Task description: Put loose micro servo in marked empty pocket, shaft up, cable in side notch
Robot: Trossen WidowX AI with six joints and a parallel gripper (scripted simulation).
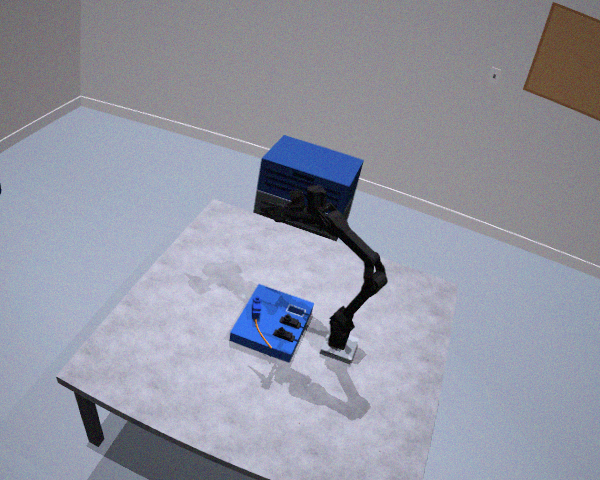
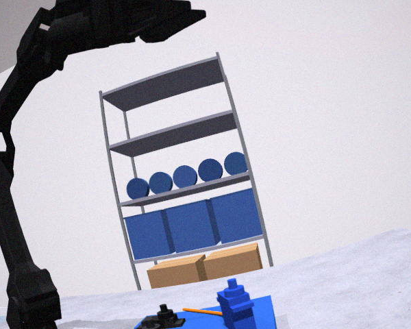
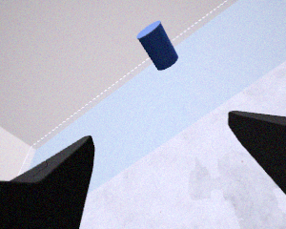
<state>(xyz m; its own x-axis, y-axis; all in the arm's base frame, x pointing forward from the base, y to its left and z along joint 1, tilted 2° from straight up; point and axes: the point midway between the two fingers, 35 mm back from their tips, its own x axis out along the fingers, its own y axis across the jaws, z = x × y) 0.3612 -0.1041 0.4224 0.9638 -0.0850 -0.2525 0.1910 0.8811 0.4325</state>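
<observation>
Now: the blue deck 430 mm below my gripper tip, 100 mm to the left of it and 80 mm behind it.
</observation>
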